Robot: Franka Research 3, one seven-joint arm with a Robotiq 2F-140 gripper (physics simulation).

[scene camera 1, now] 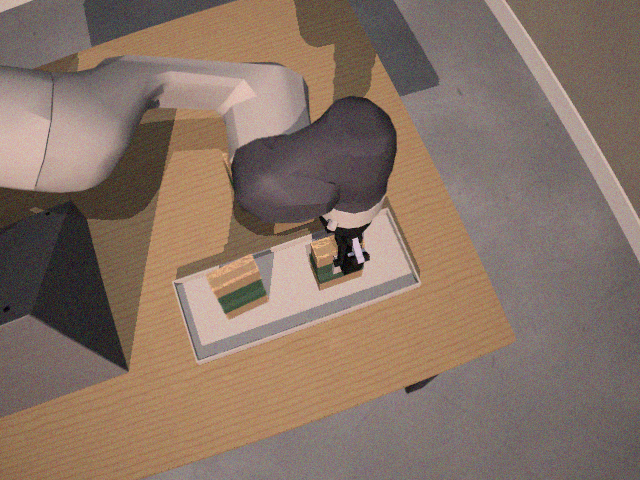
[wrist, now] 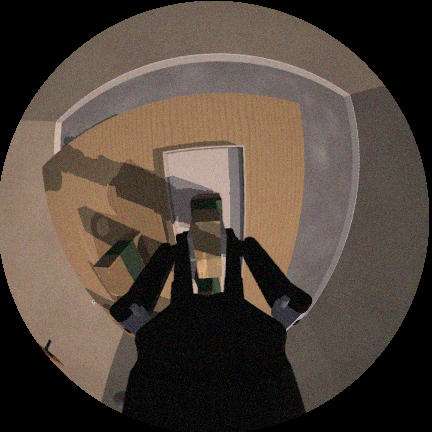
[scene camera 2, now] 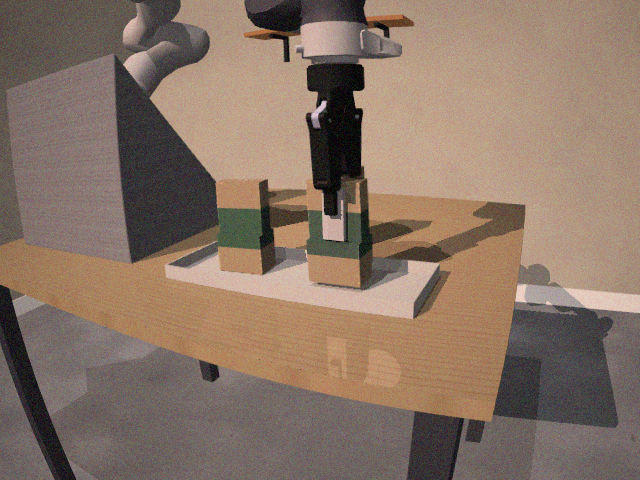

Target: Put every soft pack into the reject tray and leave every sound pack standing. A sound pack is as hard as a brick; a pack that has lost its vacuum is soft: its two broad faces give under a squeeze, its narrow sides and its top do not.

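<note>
A pack (scene camera 1: 324, 272) (scene camera 2: 314, 224) (wrist: 207, 232) with tan ends and a green band is upright in the right part of the white tray (scene camera 1: 289, 273) (scene camera 2: 289, 291) (wrist: 200, 170). My gripper (scene camera 1: 342, 258) (scene camera 2: 336, 222) (wrist: 207, 223) is shut on it, fingers on its two broad faces. A thin dark line shows under it in scene camera 2; whether it touches the tray floor I cannot tell. Another pack (scene camera 1: 240, 291) (scene camera 2: 240, 227) stands in the tray's left part. A third pack (wrist: 115, 272) stands on the table outside the tray; the arm mostly hides it in scene camera 1.
A large grey wedge-shaped block (scene camera 1: 51, 330) (scene camera 2: 69, 165) stands on the table (scene camera 1: 310, 377) (scene camera 2: 248, 320) to the left of the tray. The table's right edge lies beyond the tray's right end. Space separates the two packs in the tray.
</note>
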